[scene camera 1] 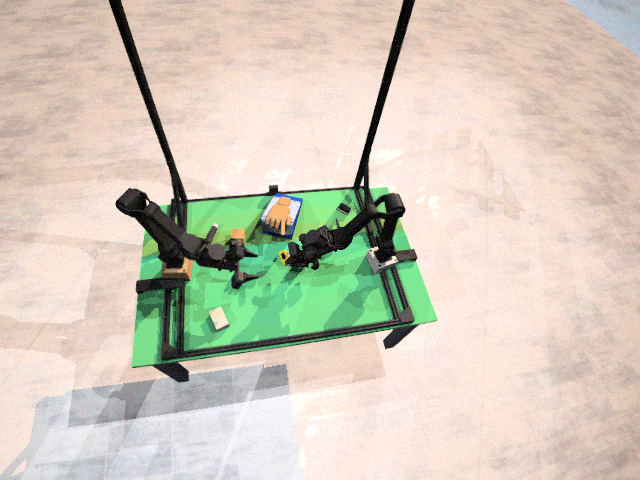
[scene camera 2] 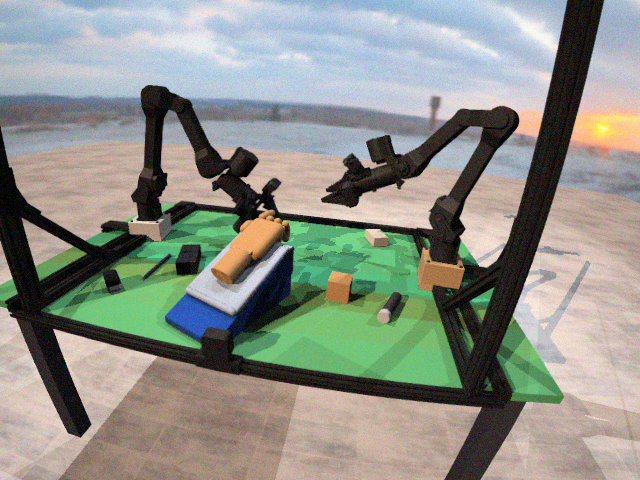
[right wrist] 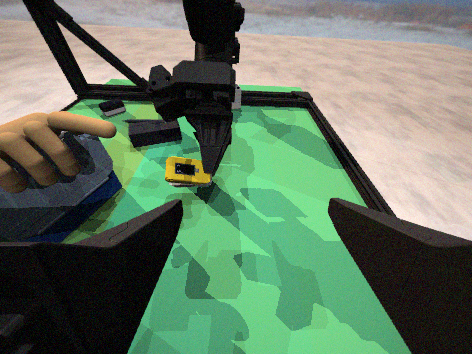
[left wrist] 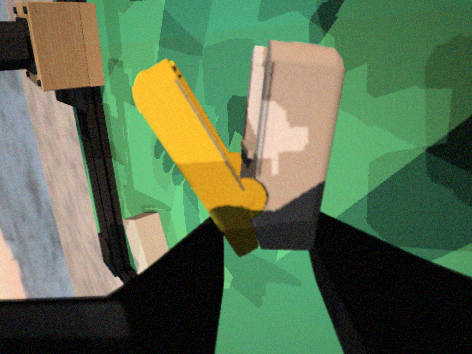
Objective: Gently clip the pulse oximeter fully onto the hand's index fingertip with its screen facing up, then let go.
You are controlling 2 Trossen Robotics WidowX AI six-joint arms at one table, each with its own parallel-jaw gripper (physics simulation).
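Where they show: left gripper, fingertip midpoint: [scene camera 1: 287, 264] [right wrist: 209, 174] [left wrist: 264, 227]; right gripper, fingertip midpoint: [scene camera 1: 258, 266] [scene camera 2: 323, 195] [right wrist: 255, 205]; left arm's base, origin of the base link: [scene camera 1: 383, 255] [scene camera 2: 149, 217]; right arm's base, origin of the base link: [scene camera 1: 175, 261] [scene camera 2: 442, 257] [left wrist: 27, 45].
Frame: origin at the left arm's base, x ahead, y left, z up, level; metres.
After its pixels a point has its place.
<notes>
The yellow and pale grey pulse oximeter [scene camera 1: 283, 256] @(z 0.045, x 0.423, y -0.117 m) [left wrist: 185, 150] @(z 0.051, x 0.408, y -0.120 m) [right wrist: 173, 175] @(z 0.046, x 0.432, y -0.133 m) is held above the table, away from the hand. Its jaws are spread in a V, with the hinge end between the fingers. Its dark screen shows on the yellow upper side in the right wrist view. My left gripper [left wrist: 264, 227] @(z 0.024, x 0.417, y -0.089 m) [right wrist: 209, 174] @(z 0.024, x 0.417, y -0.089 m) is shut on it. The tan hand [scene camera 1: 279, 210] @(z 0.087, x 0.372, y -0.316 m) [scene camera 2: 253, 245] @(z 0.075, x 0.372, y -0.351 m) [right wrist: 40, 132] @(z 0.100, x 0.406, y -0.248 m) lies on a padded blue wedge [scene camera 2: 180, 319] @(z -0.037, x 0.241, y -0.458 m) [right wrist: 111, 189] @(z -0.044, x 0.354, y -0.254 m), its index finger [scene camera 1: 282, 226] [right wrist: 92, 125] extended and bare. My right gripper [scene camera 1: 256, 265] @(z 0.114, x 0.539, y -0.072 m) [right wrist: 255, 205] @(z 0.114, x 0.539, y -0.072 m) is open and empty.
A black box [scene camera 2: 188, 259] @(z -0.025, x 0.193, y -0.229 m) [right wrist: 155, 133] @(z -0.030, x 0.207, y -0.189 m), a dark pen [scene camera 2: 156, 266] @(z -0.052, x 0.103, y -0.224 m) and a small black-and-white item [scene camera 1: 343, 208] @(z -0.028, x 0.043, y -0.314 m) [scene camera 2: 112, 281] @(z -0.031, x 0.047, y -0.343 m) lie near the wedge. An orange cube [scene camera 1: 237, 234] @(z -0.009, x 0.566, y -0.319 m) [scene camera 2: 339, 287] @(z -0.019, x 0.559, y -0.349 m), a dark cylinder [scene camera 2: 390, 305] @(z -0.033, x 0.666, y -0.397 m) and a cream block [scene camera 1: 218, 317] @(z -0.029, x 0.736, y 0.015 m) [scene camera 2: 376, 237] @(z -0.029, x 0.725, y -0.020 m) stand apart.
</notes>
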